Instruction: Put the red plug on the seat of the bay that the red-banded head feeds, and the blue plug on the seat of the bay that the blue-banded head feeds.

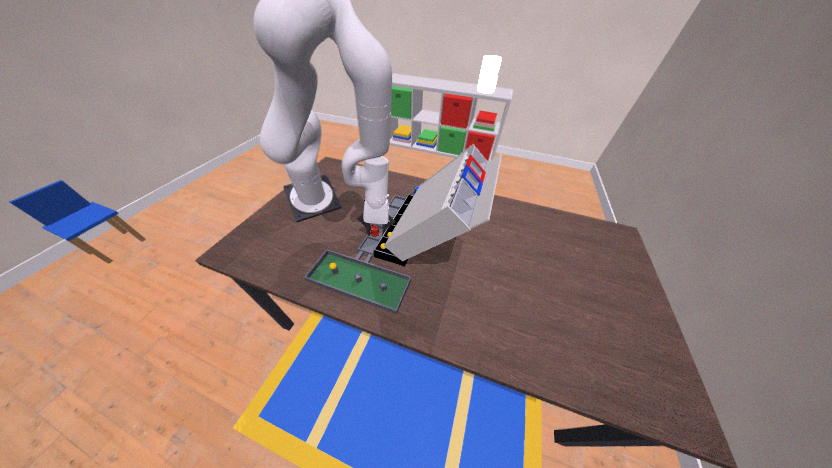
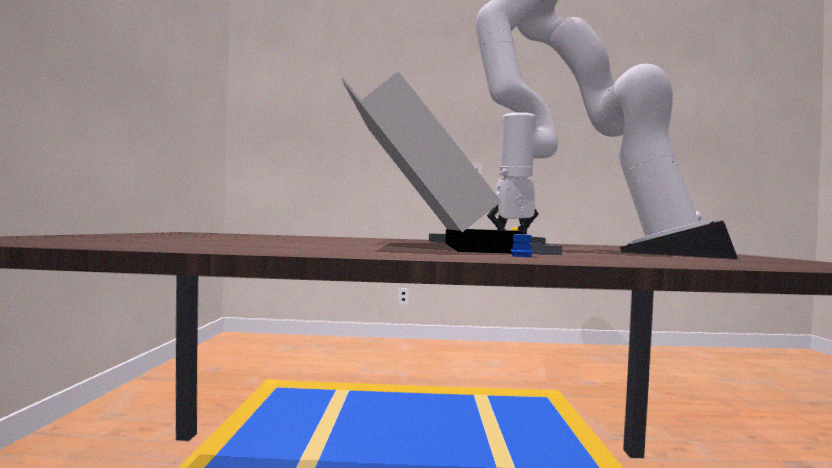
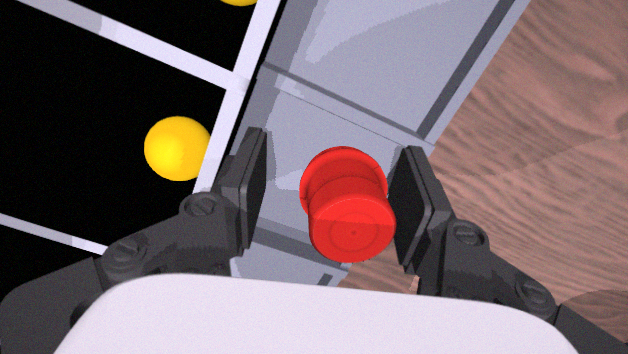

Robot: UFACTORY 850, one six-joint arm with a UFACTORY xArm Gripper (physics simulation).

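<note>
The red plug (image 1: 374, 231) (image 3: 352, 225) stands upright in a section of the grey trough (image 3: 380, 55) (image 1: 367, 244) beside the black base. My gripper (image 1: 375, 225) (image 2: 513, 225) (image 3: 330, 165) is open around it; a gap shows at the left finger, while the right pad is very near the plug. The blue plug (image 2: 521, 245) (image 1: 416, 189) is at the far end of the black base (image 2: 480, 240). On the tilted grey box, a red frame (image 1: 480, 162) and a blue frame (image 1: 474, 175) show. I cannot tell which heads carry the bands.
The tilted grey box (image 1: 430, 215) (image 2: 430, 157) rises over the black base, close beside my gripper. A yellow ball (image 3: 178, 148) lies in a black section near the left finger. A green tray (image 1: 343, 283) with a yellow ball and grey pegs is near the table's front edge.
</note>
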